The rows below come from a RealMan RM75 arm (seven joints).
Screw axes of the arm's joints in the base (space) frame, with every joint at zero. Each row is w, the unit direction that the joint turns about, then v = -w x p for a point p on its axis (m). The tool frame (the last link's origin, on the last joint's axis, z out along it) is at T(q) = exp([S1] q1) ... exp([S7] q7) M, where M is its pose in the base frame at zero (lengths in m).
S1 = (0, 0, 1, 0.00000, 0.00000, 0.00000)
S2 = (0, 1, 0, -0.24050, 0.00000, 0.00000)
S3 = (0, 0, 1, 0.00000, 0.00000, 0.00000)
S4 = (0, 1, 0, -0.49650, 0.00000, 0.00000)
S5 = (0, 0, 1, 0.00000, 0.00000, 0.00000)
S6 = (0, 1, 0, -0.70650, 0.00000, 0.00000)
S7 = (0, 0, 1, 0.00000, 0.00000, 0.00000)
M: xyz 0.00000 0.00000 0.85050 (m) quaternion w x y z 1 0 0 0
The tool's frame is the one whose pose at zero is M.
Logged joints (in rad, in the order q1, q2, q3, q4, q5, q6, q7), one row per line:
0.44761 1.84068 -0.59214 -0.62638 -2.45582 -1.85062 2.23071
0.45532 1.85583 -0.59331 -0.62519 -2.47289 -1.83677 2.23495
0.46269 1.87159 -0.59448 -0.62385 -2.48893 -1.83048 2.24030
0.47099 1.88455 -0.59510 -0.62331 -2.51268 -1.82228 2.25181
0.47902 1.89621 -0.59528 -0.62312 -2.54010 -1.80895 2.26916
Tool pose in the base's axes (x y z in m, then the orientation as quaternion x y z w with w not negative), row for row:
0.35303 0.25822 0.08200 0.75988 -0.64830 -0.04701 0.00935
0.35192 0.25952 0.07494 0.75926 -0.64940 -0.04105 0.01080
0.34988 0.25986 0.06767 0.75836 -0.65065 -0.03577 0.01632
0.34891 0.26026 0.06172 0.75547 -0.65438 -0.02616 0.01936
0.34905 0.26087 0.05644 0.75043 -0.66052 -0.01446 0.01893
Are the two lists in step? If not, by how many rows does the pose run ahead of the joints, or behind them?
They are in step.
